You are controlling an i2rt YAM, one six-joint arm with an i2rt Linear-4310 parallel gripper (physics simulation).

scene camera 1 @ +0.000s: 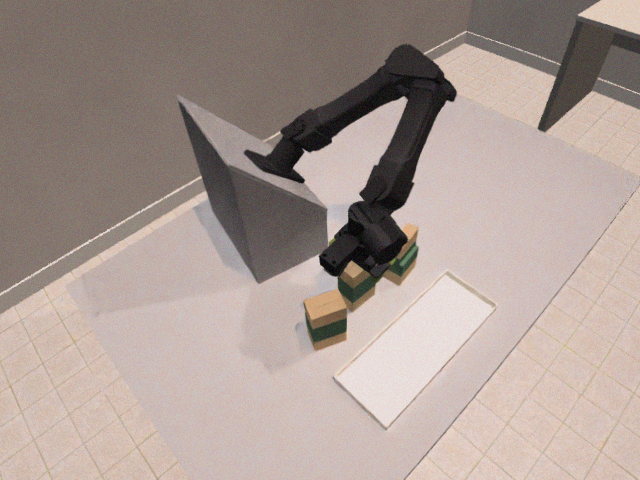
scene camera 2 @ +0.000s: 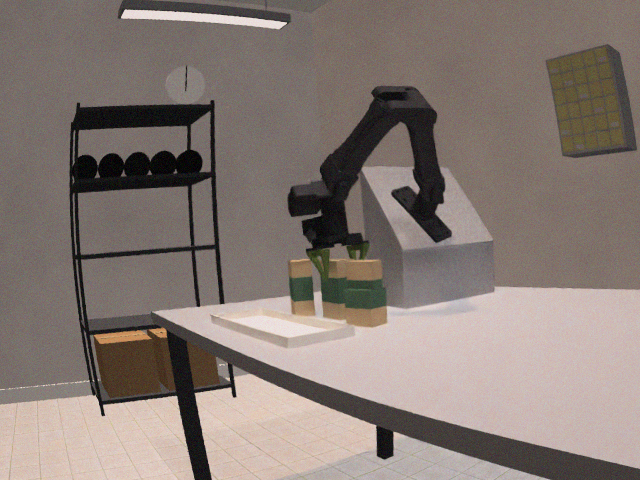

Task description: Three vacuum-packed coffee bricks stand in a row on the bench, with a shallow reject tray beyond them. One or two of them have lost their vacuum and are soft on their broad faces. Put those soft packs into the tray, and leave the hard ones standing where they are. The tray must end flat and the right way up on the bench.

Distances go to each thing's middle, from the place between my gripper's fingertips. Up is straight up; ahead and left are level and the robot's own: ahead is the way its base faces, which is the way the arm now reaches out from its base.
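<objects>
There's a shallow white tray (scene camera 1: 389, 373), and my hand is 9 cm above it and 19 cm short of it.
</objects>
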